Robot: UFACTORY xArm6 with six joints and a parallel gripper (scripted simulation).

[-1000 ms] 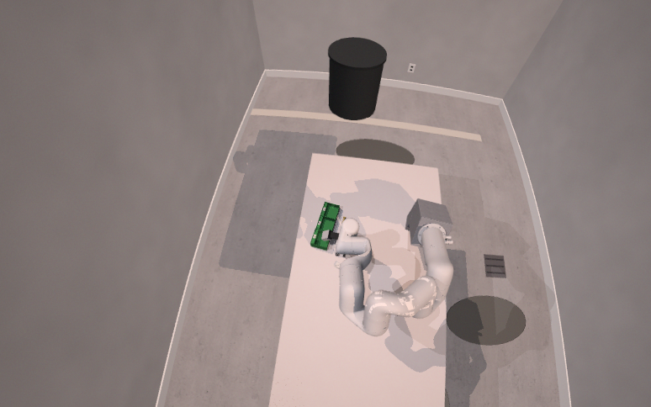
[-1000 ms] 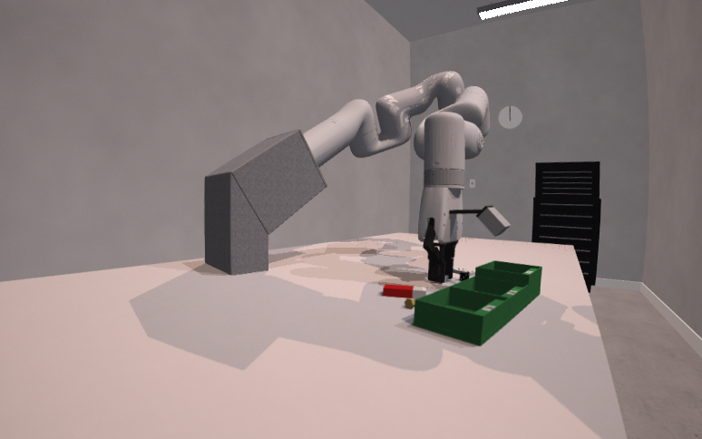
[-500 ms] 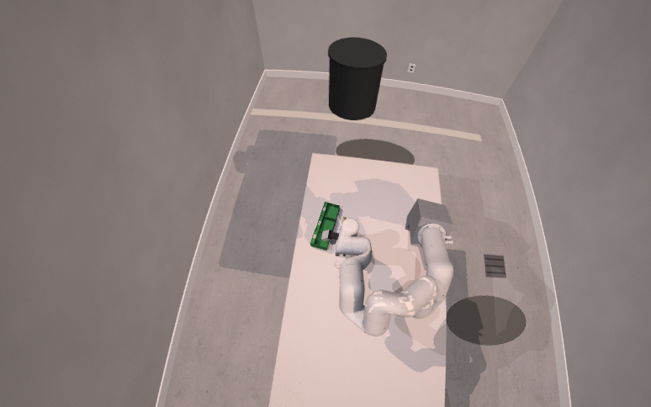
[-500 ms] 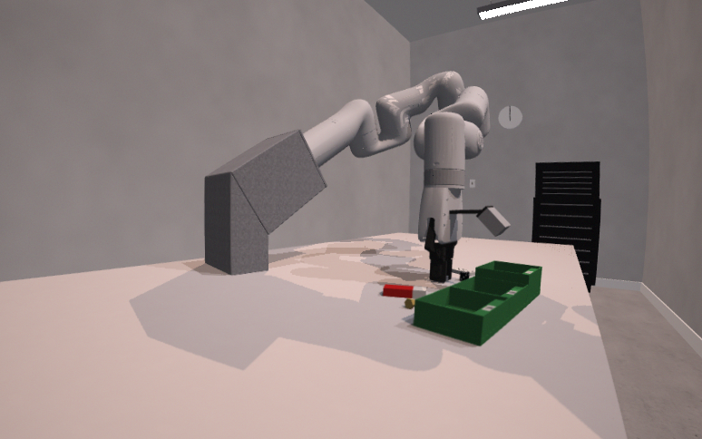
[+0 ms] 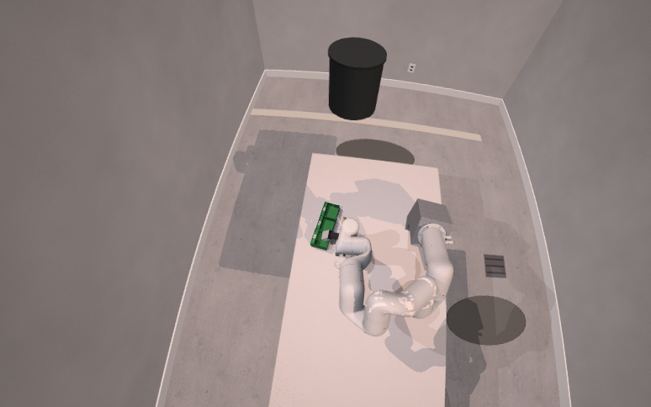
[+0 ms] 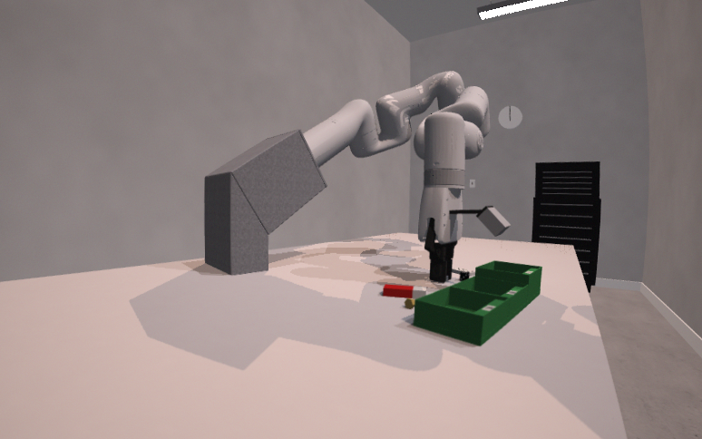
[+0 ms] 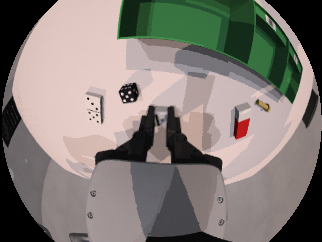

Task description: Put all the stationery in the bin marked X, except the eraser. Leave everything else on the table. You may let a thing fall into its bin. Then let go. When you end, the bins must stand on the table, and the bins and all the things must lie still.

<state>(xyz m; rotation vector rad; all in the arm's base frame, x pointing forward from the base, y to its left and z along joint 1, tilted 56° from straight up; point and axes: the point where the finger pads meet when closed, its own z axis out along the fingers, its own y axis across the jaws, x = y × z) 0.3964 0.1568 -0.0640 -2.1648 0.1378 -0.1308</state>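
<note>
My hand is 4 cm short of the black die, 3 cm to the right of it and 1 cm above it. From my hand the other things lie so: red block 12 cm to the right, 2 cm below; then white domino 9 cm to the left, 2 cm below, 1 cm ahead; then grey object 1 cm below.
</note>
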